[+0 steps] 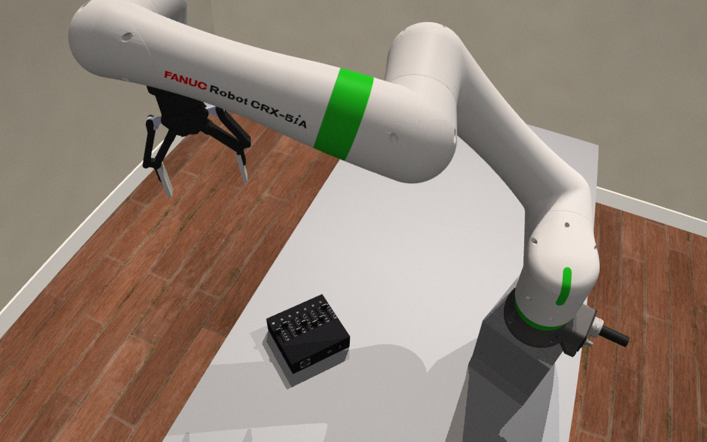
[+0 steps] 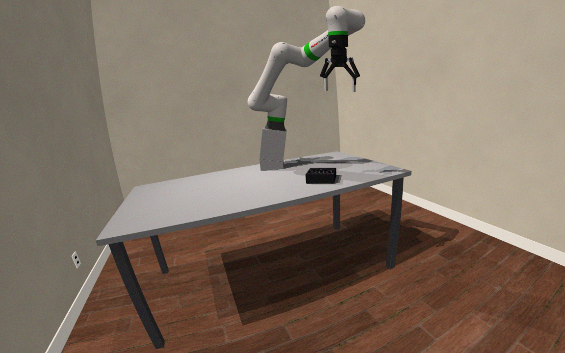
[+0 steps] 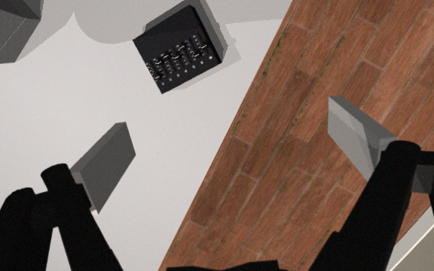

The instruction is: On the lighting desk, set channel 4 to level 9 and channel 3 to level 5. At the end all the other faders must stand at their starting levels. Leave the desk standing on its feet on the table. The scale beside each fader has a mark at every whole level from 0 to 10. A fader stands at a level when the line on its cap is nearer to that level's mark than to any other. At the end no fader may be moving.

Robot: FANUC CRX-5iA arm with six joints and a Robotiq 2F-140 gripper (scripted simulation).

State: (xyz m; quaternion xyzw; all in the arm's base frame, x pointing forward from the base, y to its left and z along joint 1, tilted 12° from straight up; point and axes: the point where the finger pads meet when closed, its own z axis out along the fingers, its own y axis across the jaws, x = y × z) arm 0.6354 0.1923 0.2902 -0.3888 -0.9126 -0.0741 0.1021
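The channel 3 cap lies 18 cm behind my hand, 8 cm to the right of it and 44 cm below it. From my hand the other things lie so: channel 5 fader: 16 cm behind, 4 cm to the right, 44 cm below; then channel 6 fader: 12 cm behind, 4 cm to the right, 44 cm below; then channel 4 fader: 16 cm behind, 7 cm to the right, 44 cm below.
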